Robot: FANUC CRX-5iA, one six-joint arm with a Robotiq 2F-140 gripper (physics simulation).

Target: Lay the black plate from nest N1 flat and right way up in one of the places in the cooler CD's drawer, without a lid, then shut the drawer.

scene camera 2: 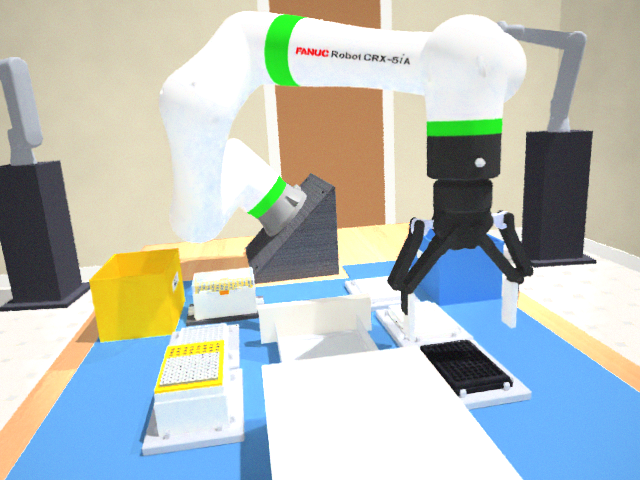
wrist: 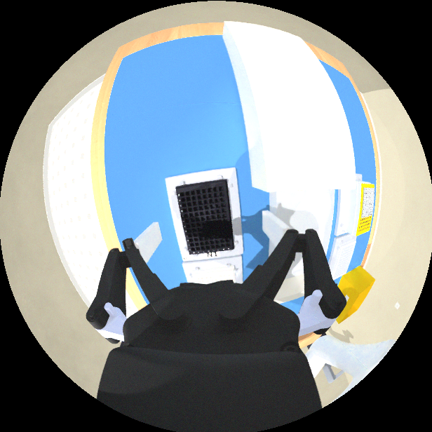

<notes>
In view: the gripper (scene camera 2: 459, 329), a white cooler CD (scene camera 2: 390, 407), a black plate (scene camera 2: 462, 365), a yellow-topped rack (scene camera 2: 192, 394), a white lid-like piece (scene camera 2: 377, 287), a white plate (scene camera 2: 430, 323) and a white plate (scene camera 2: 215, 332).
The white cooler CD shows as well in the wrist view (wrist: 298, 137). The black plate shows as well in the wrist view (wrist: 205, 213). The yellow-topped rack shows as well in the wrist view (wrist: 358, 203). The wrist view misses the white lid-like piece, which is hidden by the gripper.
</notes>
